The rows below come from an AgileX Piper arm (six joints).
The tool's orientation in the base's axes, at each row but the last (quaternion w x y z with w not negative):
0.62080 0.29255 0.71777 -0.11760
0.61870 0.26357 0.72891 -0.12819
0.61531 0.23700 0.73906 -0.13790
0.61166 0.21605 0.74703 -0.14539
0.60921 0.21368 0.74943 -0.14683
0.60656 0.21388 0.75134 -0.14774
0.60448 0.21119 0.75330 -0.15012
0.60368 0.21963 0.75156 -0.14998
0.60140 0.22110 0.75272 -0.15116
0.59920 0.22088 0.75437 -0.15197
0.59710 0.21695 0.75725 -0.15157
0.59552 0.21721 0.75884 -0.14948
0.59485 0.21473 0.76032 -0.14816
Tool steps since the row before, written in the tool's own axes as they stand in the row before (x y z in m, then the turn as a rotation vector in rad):
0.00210 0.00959 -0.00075 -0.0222 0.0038 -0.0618
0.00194 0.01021 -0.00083 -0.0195 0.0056 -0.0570
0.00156 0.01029 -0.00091 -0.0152 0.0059 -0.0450
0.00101 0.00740 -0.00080 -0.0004 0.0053 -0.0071
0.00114 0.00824 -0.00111 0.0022 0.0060 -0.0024
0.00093 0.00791 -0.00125 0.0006 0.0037 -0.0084
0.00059 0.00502 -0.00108 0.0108 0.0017 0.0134
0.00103 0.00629 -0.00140 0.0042 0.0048 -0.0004
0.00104 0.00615 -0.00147 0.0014 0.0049 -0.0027
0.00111 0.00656 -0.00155 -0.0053 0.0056 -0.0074
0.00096 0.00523 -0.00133 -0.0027 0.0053 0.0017
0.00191 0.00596 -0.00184 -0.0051 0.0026 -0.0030
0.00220 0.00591 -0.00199 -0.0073 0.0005 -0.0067
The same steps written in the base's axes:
0.00469 0.00866 0.00000 -0.0474 0.0298 0.0345
0.00466 0.00932 -0.00029 -0.0427 0.0295 0.0312
0.00438 0.00948 -0.00043 -0.0329 0.0246 0.0246
0.00286 0.00693 -0.00047 -0.0033 0.0079 0.0021
0.00298 0.00783 -0.00054 0.0006 0.0067 -0.0014
0.00274 0.00758 -0.00033 -0.0054 0.0073 0.0014
0.00149 0.00495 -0.00019 0.0103 -0.0035 -0.0135
0.00186 0.00624 -0.00044 0.0014 0.0049 -0.0038
0.00175 0.00615 -0.00044 0.0000 0.0057 -0.0005
0.00188 0.00655 -0.00048 -0.0023 0.0076 0.0071
0.00136 0.00529 -0.00046 0.0046 0.0033 0.0024
0.00111 0.00631 -0.00121 -0.0002 0.0029 0.0058
0.00086 0.00639 -0.00146 -0.0039 0.0026 0.0087

